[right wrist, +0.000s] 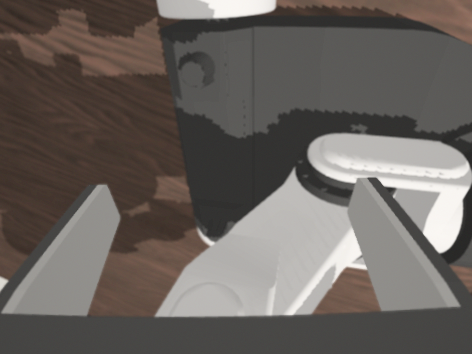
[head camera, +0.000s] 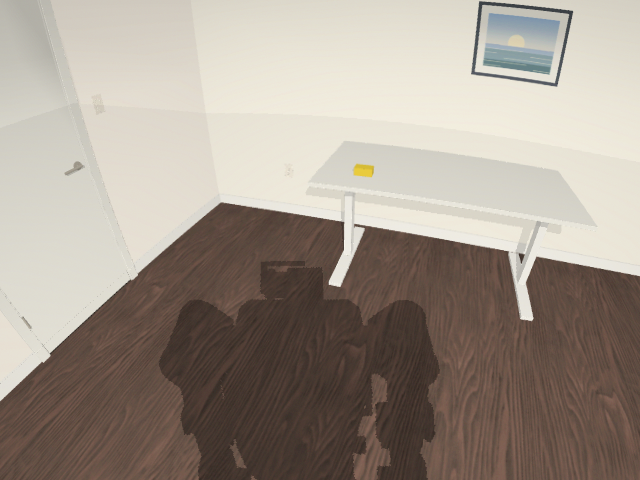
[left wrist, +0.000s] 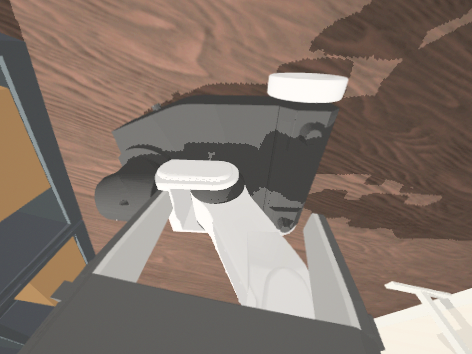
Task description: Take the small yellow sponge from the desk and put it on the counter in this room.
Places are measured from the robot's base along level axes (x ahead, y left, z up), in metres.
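Where they show: left gripper, fingertip midpoint: point(left wrist: 236, 210); right gripper, fingertip midpoint: point(right wrist: 231, 198).
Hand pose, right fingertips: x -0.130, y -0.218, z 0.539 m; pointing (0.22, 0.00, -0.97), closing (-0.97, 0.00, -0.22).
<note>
After its pixels a point has its place.
A small yellow sponge point(head camera: 363, 170) @[z 0.755, x 1.594, y -0.187 m] lies near the left end of the white desk point(head camera: 465, 178) @[z 0.720, x 1.586, y -0.784 m], which stands against the far wall in the head view. My left gripper point(left wrist: 236, 210) @[z 0.535, x -0.168, y 0.236 m] is open and empty, over the robot's own base and torso parts in the left wrist view. My right gripper point(right wrist: 231, 198) @[z 0.539, x -0.130, y -0.218 m] is open and empty, also above the base. Both grippers are well away from the desk and do not show in the head view. No counter shows in the head view.
A door point(head camera: 46, 206) @[z 0.797, x 1.230, y 1.567 m] with a lever handle is at the left. The desk's left foot point(head camera: 346, 258) and right foot point(head camera: 522, 302) stand on the wood floor. A framed picture point(head camera: 522, 43) @[z 1.488, x 1.918, y -1.180 m] hangs above the desk. A dark shelf unit point(left wrist: 40, 130) @[z 0.048, x -0.951, y 0.097 m] with boxes is at the left in the left wrist view.
</note>
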